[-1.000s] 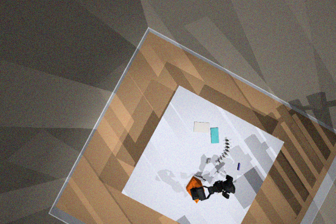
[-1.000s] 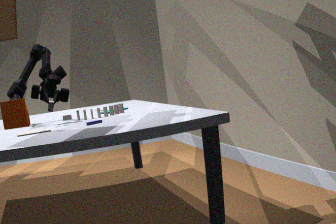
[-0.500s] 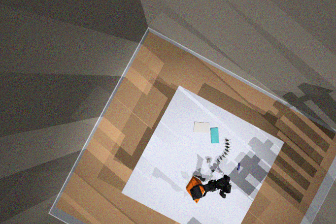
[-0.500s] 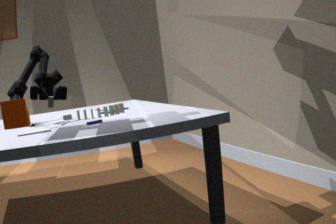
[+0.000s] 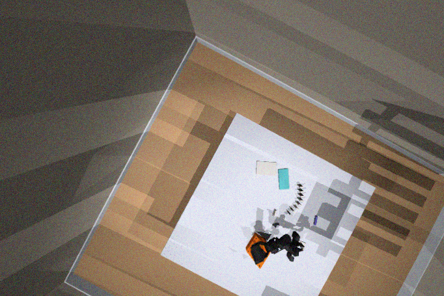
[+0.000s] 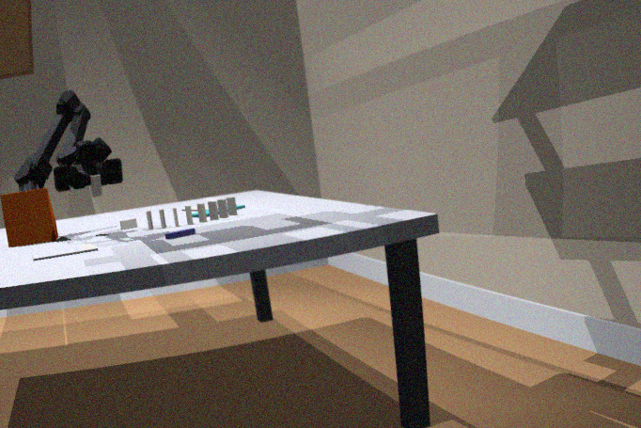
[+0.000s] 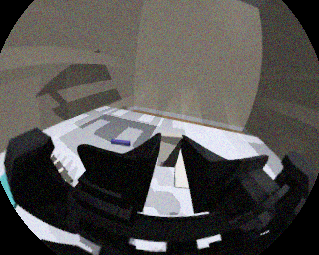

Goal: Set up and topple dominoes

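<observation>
Now: the cream card 15 cm below my gripper tip, 12 cm behind it and 7 cm to the right of it. Round my gripper tip: blue domino 17 cm ahead, 15 cm below, 12 cm to the right; then teal card 38 cm ahead, 25 cm to the left, 15 cm below.
</observation>
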